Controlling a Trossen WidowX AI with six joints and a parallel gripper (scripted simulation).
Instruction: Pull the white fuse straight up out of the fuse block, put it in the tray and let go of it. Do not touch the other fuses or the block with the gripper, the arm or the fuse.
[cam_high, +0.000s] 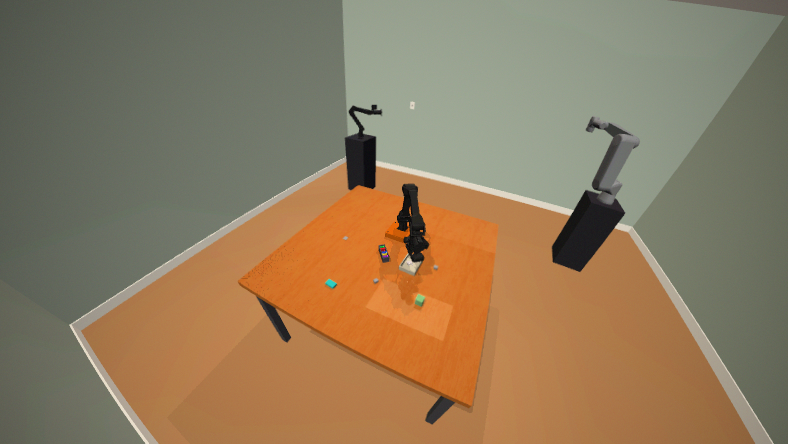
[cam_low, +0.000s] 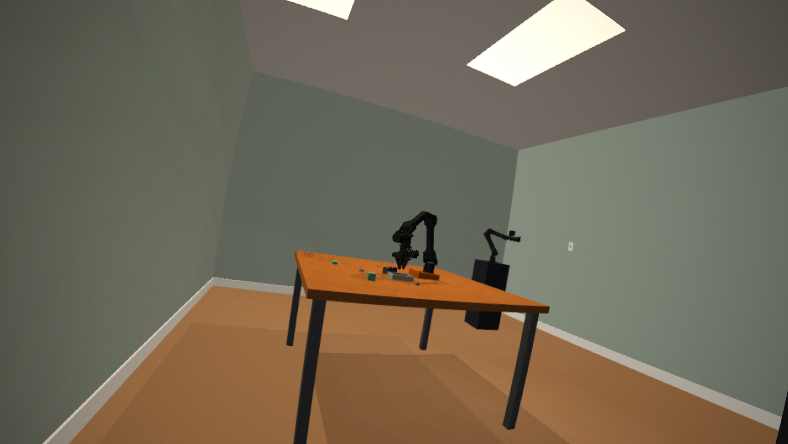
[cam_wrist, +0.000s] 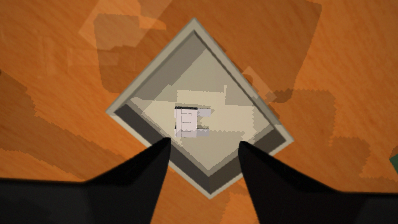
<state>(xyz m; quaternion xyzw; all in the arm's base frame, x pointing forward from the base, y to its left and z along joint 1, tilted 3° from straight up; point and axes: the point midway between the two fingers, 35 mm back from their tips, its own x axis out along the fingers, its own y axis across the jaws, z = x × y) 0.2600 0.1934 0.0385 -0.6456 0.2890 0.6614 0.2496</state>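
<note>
Now: the white fuse 1 cm behind my gripper tip, 1 cm to the right of it and 5 cm below it. Round my gripper tip: grey tray (6 cm below); green block (21 cm ahead, 15 cm to the left, 4 cm below); teal block (36 cm ahead, 31 cm to the right, 5 cm below).
</note>
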